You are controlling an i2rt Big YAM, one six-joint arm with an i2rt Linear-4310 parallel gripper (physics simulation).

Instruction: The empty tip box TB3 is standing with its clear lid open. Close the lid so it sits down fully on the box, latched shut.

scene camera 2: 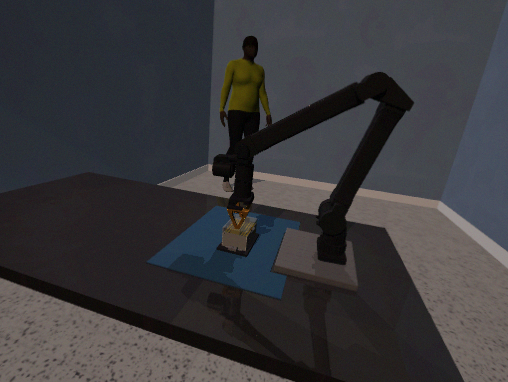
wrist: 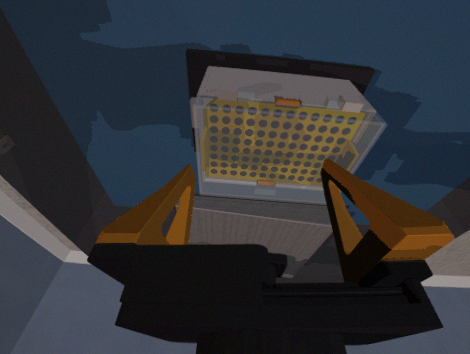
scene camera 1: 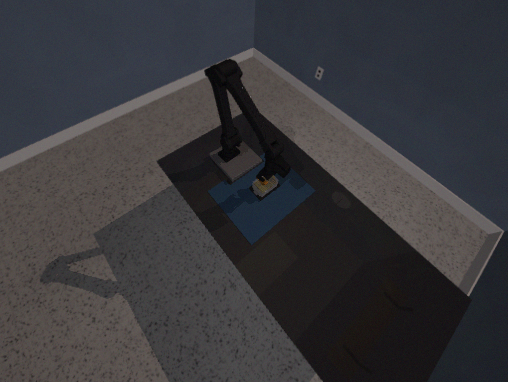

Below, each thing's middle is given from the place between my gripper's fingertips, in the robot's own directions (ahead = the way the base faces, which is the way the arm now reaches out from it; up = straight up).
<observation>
I see my gripper 2 cm to the left of the clear lid [wrist: 257, 149] and 1 cm above it.
</observation>
